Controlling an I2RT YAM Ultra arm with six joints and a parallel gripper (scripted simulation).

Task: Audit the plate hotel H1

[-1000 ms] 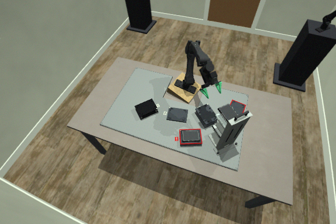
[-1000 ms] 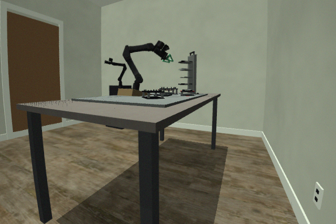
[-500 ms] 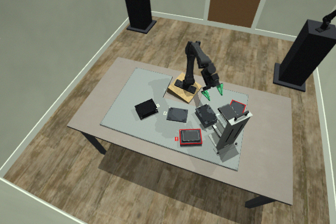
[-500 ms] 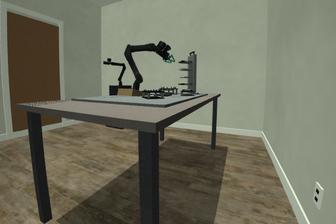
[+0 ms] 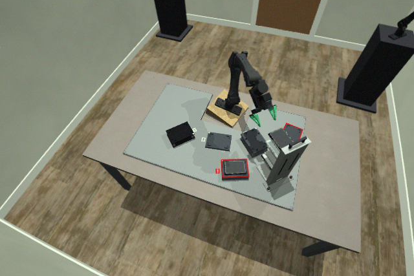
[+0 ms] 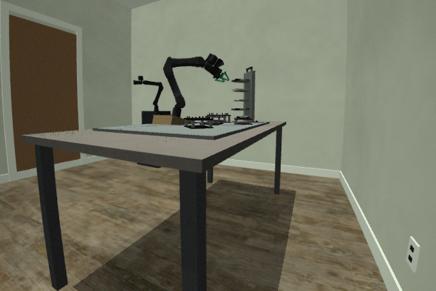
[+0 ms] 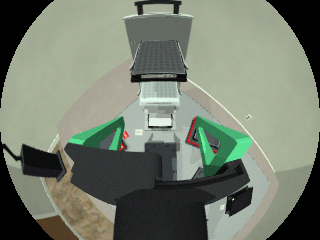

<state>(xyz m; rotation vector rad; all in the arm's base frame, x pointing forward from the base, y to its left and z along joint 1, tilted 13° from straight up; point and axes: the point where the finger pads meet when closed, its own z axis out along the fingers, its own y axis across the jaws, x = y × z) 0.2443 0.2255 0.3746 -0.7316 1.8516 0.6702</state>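
My gripper is now 10 cm to the right of the pale plate labelled G51, 9 cm short of it and 7 cm above it.
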